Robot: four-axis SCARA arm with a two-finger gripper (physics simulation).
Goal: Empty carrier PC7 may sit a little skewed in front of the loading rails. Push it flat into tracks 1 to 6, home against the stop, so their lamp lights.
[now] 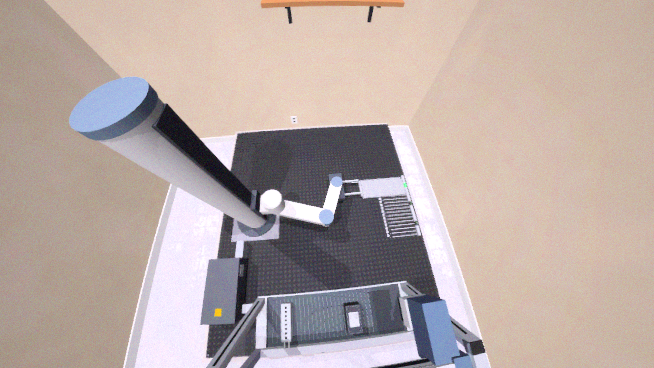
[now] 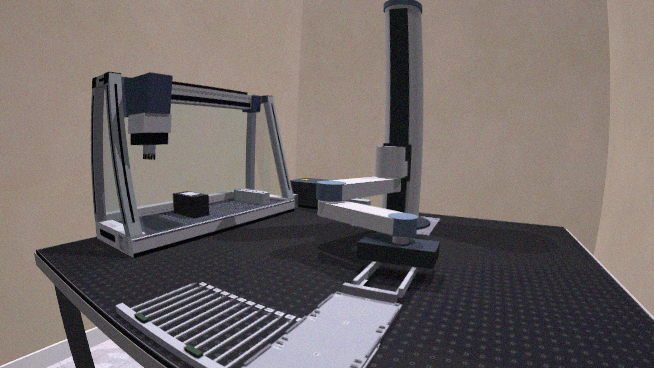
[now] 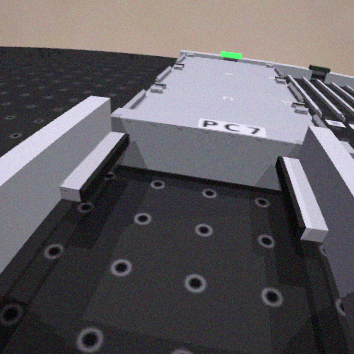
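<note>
Carrier PC7 is a flat, light grey plate lying on the loading rails at their end, square with them, its far end at the stop bar. A lamp at its far end glows green. The bare rails run beside it. My gripper is shut with nothing between its fingers. The two fingertips stand apart at the carrier's near end face, low over the table. Whether they touch it is hard to tell.
A gantry machine stands at one side of the table, with a black box on its deck. A dark grey box stands near the arm's column. Dark unlit lamps sit along the stop bar.
</note>
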